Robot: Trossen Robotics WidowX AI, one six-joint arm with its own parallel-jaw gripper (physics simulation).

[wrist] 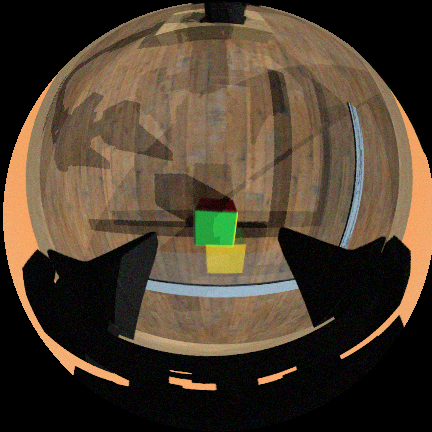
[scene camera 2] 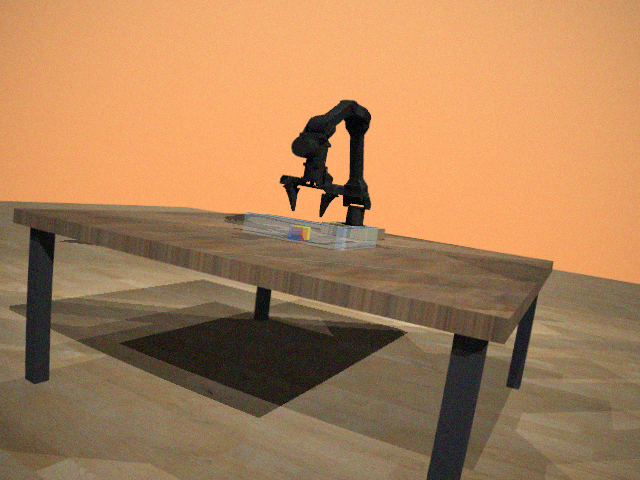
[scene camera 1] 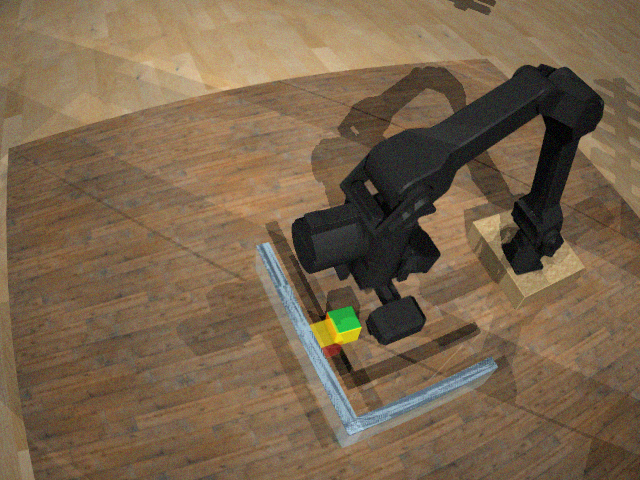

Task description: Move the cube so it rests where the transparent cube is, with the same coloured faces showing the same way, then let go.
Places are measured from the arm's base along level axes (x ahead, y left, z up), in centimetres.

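Pixels of known places: gripper, fingertip midpoint: (wrist: 218, 236) (scene camera 2: 306, 214) (scene camera 1: 357, 305); arm's base at its link origin: (scene camera 2: 354, 225) (scene camera 1: 522, 257).
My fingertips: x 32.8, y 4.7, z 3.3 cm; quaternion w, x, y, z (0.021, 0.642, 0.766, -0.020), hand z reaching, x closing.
Observation:
Ahead of a thing's pixels: the offset from my fingertips to its top centre.
The solid cube {dy -0.2, dx +1.3, dz -3.4 cm} (scene camera 1: 344, 321) (scene camera 2: 308, 233) (wrist: 214, 229) sits upright on the table, green face up. Scene camera 1 shows a yellow side and a thin orange side; the wrist view shows a dark red side. The transparent cube {dy +1.5, dx +4.6, dz -3.4 cm} (scene camera 1: 321, 333) (scene camera 2: 295, 234) (wrist: 226, 260) has yellow up, a red side in scene camera 1 and a blue side in scene camera 2. It lies right beside the solid cube, towards the long wall and slightly offset. My gripper (scene camera 2: 307, 212) (wrist: 218, 236) is open and empty above the solid cube. One finger is hidden in scene camera 1.
A low, clear wall with a pale blue top (scene camera 1: 290, 302) (scene camera 2: 268, 224) (wrist: 225, 290) runs close behind the transparent cube. It meets a shorter wall (scene camera 1: 423, 395) (wrist: 359, 160) at a corner. The arm stands on a tan block (scene camera 1: 563, 268).

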